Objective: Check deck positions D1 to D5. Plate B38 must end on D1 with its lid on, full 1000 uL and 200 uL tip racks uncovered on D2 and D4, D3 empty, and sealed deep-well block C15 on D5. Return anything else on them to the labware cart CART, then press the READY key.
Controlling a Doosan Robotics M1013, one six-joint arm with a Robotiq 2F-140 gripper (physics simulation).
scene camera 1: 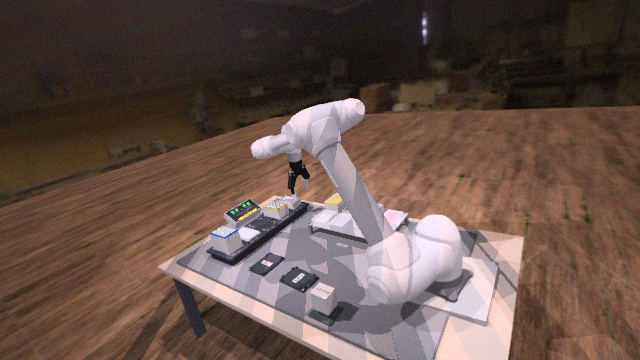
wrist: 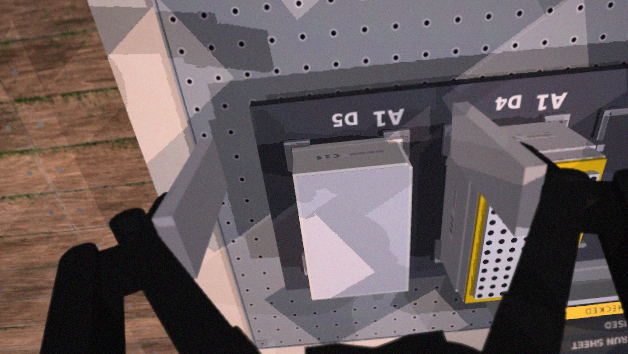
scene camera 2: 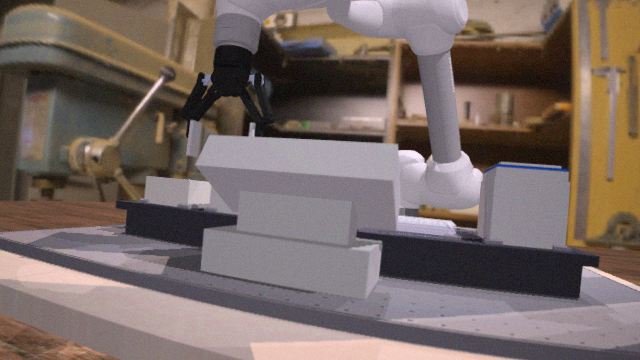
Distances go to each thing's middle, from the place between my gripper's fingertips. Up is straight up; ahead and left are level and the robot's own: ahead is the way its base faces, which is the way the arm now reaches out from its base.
Now: the dark rack [scene camera 2: 526,205] 2 cm ahead of my hand, 52 cm to the left of it and 4 cm below it.
